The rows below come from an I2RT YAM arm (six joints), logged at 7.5 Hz.
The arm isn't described. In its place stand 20 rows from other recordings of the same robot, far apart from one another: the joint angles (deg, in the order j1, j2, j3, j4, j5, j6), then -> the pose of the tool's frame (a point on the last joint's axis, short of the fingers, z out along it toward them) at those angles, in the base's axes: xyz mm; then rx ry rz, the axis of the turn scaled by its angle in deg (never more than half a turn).
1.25, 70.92, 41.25, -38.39, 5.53, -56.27 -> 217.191 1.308 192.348 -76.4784 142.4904 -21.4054
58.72, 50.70, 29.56, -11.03, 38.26, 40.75 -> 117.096 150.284 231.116 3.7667 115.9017 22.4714
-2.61, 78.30, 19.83, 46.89, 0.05, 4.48 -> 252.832 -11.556 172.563 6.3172 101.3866 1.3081
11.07, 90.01, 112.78, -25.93, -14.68, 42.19 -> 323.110 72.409 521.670 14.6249 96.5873 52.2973
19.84, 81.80, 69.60, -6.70, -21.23, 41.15 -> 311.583 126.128 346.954 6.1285 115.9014 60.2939
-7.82, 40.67, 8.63, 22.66, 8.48, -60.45 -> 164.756 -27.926 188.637 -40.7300 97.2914 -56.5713
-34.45, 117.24, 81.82, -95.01, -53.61, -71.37 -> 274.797 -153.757 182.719 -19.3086 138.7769 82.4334
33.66, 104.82, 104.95, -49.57, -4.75, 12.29 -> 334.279 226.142 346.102 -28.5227 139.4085 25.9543
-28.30, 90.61, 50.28, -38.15, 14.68, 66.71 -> 233.513 -135.980 158.412 122.1653 109.0389 -14.4844
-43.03, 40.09, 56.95, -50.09, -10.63, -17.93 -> 96.779 -81.359 352.268 20.8830 122.5294 -24.0726
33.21, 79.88, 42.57, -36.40, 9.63, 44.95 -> 200.253 123.974 167.897 18.4304 160.2509 4.0059
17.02, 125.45, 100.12, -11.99, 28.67, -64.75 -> 486.850 131.169 214.174 -73.6815 110.5887 -57.2176
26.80, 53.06, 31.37, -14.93, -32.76, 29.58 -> 165.003 104.931 227.712 -16.4188 133.4165 66.0320
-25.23, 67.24, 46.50, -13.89, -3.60, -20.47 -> 234.667 -108.105 264.053 3.1573 126.0032 -22.0271
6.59, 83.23, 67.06, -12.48, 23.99, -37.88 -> 333.828 23.996 313.984 -31.4468 116.9362 -43.7980
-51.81, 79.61, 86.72, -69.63, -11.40, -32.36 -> 165.247 -198.685 366.425 21.9563 150.0113 -13.6111
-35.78, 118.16, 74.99, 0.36, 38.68, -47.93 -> 343.139 -274.722 153.218 6.9119 149.8606 -81.9831
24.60, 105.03, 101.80, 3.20, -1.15, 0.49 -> 405.262 186.330 414.513 -19.8266 88.4836 20.5727
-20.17, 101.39, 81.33, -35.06, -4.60, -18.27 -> 362.808 -130.230 254.810 0.5761 145.3272 -9.5169
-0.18, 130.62, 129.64, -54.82, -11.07, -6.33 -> 499.115 5.268 279.590 -12.0843 144.4341 11.4859
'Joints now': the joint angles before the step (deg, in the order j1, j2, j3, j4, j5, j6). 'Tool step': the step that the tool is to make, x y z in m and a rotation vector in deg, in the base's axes. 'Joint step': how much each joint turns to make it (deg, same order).
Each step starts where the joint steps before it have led.
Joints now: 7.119, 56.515, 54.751, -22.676, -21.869, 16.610
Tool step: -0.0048, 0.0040, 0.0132, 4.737, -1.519, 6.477
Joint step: 0.075, -0.613, 1.493, 0.790, -7.656, 1.832
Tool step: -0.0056, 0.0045, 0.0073, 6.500, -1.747, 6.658
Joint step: 0.271, -1.315, -1.047, 4.829, -8.069, 4.563
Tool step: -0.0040, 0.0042, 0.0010, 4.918, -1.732, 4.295
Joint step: 0.692, -1.314, -2.532, 6.658, -4.603, 4.755
